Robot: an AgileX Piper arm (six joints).
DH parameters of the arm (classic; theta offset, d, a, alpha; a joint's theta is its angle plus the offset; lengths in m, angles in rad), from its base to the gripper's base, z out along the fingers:
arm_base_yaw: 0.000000 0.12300 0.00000 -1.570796
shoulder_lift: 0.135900 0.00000 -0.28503 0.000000
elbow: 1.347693 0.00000 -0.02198 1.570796
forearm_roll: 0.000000 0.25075 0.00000 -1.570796
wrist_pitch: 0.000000 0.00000 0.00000 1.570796
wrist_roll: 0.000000 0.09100 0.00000 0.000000
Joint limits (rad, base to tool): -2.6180..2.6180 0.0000..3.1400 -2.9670..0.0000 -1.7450..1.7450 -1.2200..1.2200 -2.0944..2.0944
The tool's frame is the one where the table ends.
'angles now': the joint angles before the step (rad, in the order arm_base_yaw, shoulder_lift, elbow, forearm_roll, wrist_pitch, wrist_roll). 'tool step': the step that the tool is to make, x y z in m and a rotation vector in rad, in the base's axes. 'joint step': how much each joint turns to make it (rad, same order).
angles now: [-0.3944, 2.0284, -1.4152, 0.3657, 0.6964, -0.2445]
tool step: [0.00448, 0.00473, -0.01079, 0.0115, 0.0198, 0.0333]
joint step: [0.0122, 0.0315, -0.0094, 0.0135, 0.0077, -0.0282]
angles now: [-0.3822, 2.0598, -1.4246, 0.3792, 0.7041, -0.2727]
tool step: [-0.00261, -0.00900, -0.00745, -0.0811, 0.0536, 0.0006]
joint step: [-0.0034, 0.0165, -0.0059, -0.1390, -0.0059, 0.0730]
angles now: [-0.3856, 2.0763, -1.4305, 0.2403, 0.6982, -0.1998]
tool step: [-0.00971, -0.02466, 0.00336, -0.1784, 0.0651, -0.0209]
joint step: [-0.0243, -0.0077, -0.0052, -0.2791, -0.0060, 0.1506]
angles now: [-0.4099, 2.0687, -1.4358, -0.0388, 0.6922, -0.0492]
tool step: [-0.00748, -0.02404, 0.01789, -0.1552, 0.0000, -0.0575]
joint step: [-0.0284, -0.0279, -0.0158, -0.2269, -0.0054, 0.1540]
